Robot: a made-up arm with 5 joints. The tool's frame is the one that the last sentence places.
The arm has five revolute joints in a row. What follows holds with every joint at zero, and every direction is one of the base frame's.
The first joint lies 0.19 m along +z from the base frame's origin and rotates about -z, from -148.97 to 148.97 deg.
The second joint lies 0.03 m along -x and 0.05 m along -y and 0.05 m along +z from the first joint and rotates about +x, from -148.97 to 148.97 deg.
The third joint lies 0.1 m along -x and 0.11 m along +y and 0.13 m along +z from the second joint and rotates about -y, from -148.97 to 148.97 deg.
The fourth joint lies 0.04 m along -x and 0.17 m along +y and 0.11 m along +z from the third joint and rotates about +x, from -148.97 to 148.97 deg.
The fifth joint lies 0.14 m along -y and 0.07 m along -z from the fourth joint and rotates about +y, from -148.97 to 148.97 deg.
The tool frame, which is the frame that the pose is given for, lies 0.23 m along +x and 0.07 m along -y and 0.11 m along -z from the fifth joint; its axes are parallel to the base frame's.
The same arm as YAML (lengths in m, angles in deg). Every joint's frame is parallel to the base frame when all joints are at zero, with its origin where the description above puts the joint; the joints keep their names.
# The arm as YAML. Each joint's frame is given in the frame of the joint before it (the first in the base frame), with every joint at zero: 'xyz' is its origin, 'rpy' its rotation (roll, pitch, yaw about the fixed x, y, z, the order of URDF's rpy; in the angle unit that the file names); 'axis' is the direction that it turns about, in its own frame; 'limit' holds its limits. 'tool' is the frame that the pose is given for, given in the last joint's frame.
units:
  length: m
  angle: deg
joints:
  - name: joint 1
    type: revolute
    origin:
      xyz: [0.0, 0.0, 0.19]
      rpy: [0.0, 0.0, 0.0]
    axis: [0.0, 0.0, -1.0]
    limit:
      lower: -148.97
      upper: 148.97
  - name: joint 2
    type: revolute
    origin:
      xyz: [-0.03, -0.05, 0.05]
      rpy: [0.0, 0.0, 0.0]
    axis: [1.0, 0.0, 0.0]
    limit:
      lower: -148.97
      upper: 148.97
  - name: joint 3
    type: revolute
    origin:
      xyz: [-0.1, 0.11, 0.13]
      rpy: [0.0, 0.0, 0.0]
    axis: [0.0, -1.0, 0.0]
    limit:
      lower: -148.97
      upper: 148.97
  - name: joint 4
    type: revolute
    origin:
      xyz: [-0.04, 0.17, 0.11]
      rpy: [0.0, 0.0, 0.0]
    axis: [1.0, 0.0, 0.0]
    limit:
      lower: -148.97
      upper: 148.97
  - name: joint 5
    type: revolute
    origin:
      xyz: [0.0, -0.14, -0.07]
      rpy: [0.0, 0.0, 0.0]
    axis: [0.0, 1.0, 0.0]
    limit:
      lower: -148.97
      upper: 148.97
tool:
  origin:
    xyz: [0.23, -0.07, -0.11]
    rpy: [0.0, 0.0, 0.0]

